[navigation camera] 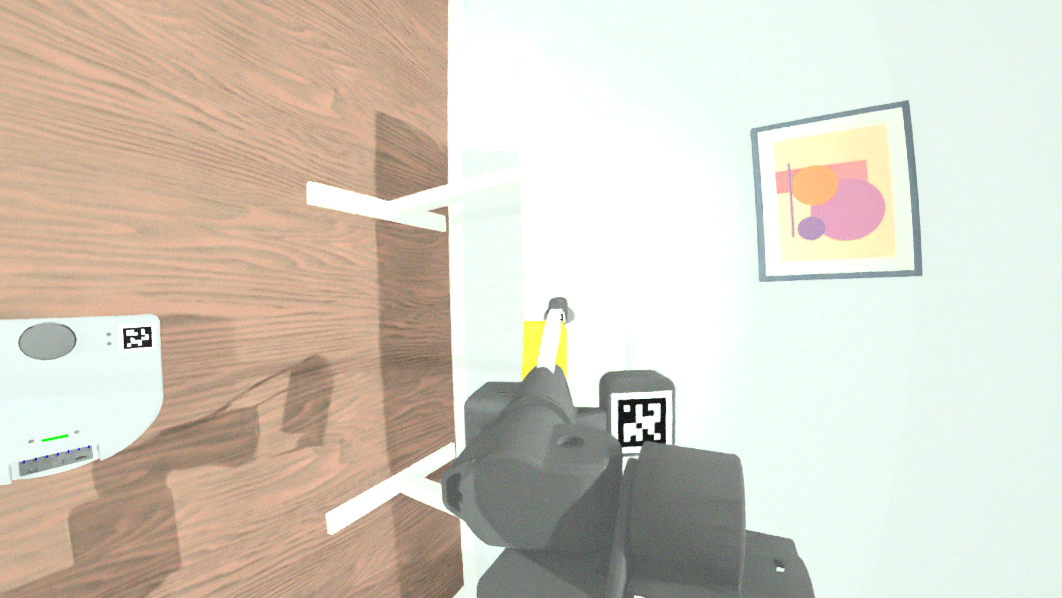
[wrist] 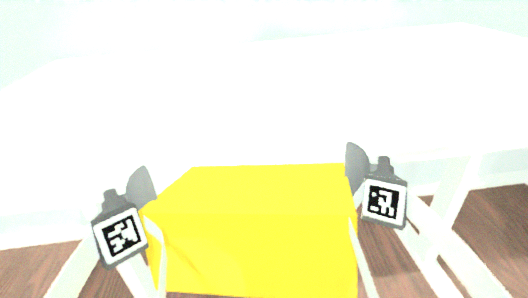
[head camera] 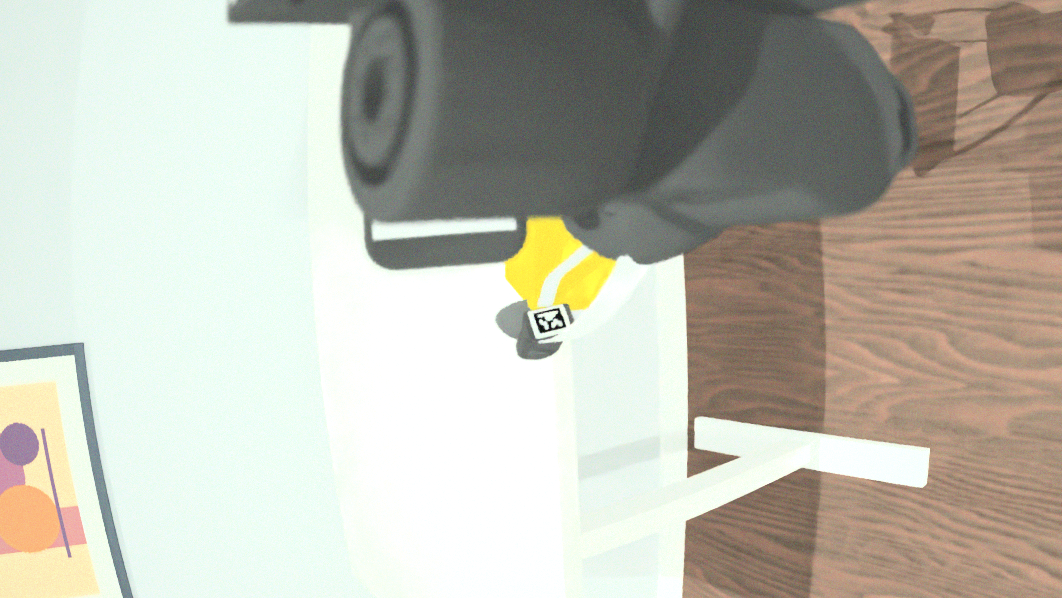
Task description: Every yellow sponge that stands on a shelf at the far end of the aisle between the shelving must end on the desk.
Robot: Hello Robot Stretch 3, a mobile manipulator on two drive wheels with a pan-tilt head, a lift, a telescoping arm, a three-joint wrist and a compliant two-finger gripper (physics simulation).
Path:
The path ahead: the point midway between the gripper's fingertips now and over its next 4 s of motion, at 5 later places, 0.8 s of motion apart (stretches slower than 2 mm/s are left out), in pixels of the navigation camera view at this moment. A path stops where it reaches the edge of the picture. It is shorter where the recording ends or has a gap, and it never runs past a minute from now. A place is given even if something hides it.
My gripper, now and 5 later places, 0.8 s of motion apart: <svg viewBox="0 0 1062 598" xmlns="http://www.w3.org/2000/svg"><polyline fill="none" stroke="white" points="561,360 631,355 645,344 654,336 661,331 664,328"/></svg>

